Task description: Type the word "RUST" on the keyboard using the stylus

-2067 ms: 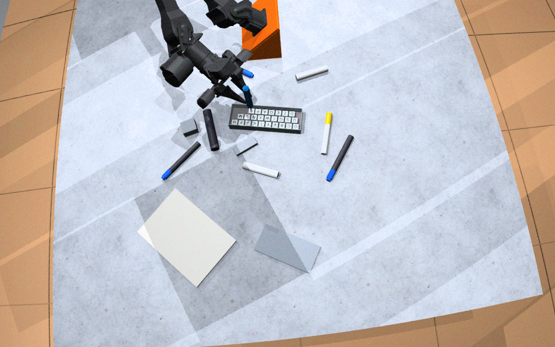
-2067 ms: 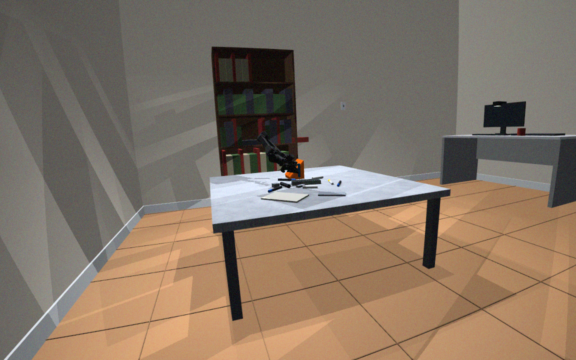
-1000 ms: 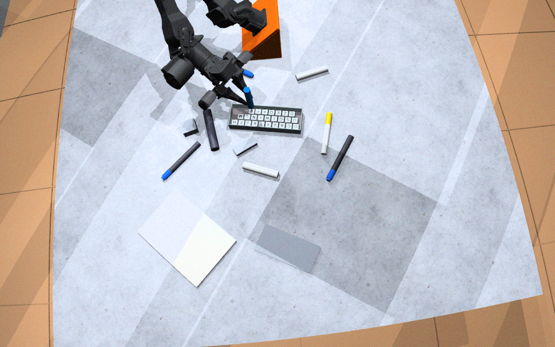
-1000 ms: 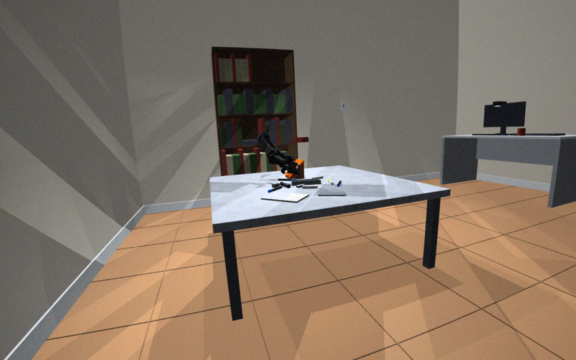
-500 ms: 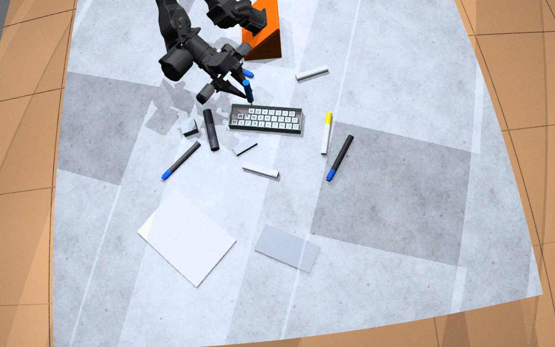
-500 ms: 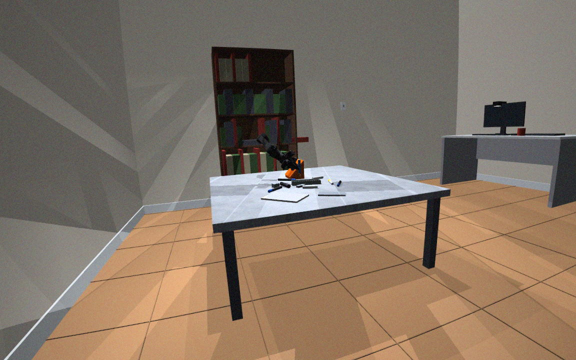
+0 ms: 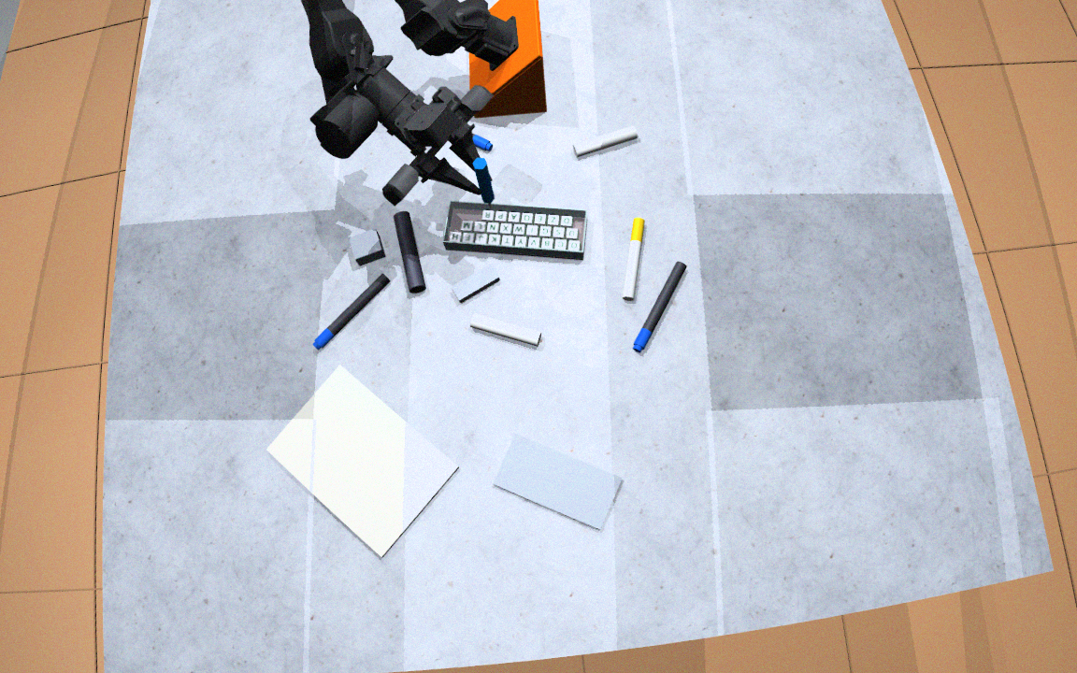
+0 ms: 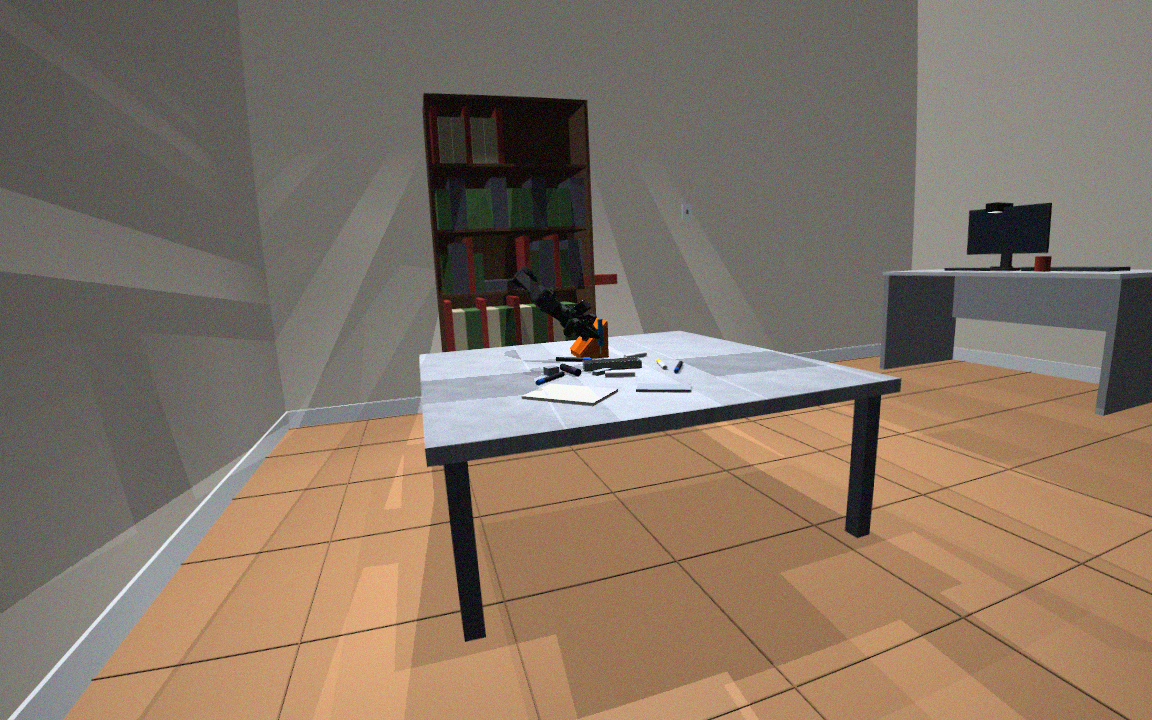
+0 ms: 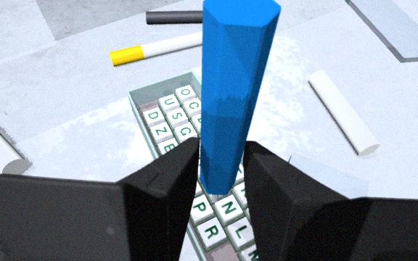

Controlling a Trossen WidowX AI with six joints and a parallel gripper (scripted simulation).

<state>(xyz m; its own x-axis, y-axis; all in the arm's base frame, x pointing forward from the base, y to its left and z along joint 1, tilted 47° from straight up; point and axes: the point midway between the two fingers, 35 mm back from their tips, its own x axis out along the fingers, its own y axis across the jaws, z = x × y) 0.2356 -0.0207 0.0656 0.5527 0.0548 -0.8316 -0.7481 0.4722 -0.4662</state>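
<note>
Now: gripper tip 90 mm above the T key, 40 mm short of it and 20 mm to the right of it. Also, from my gripper tip: yellow-capped marker (190 mm to the left, 100 mm below, 70 mm ahead); then blue stylus (20 mm below); then dark cylinder (120 mm to the right, 90 mm below, 30 mm ahead).
</note>
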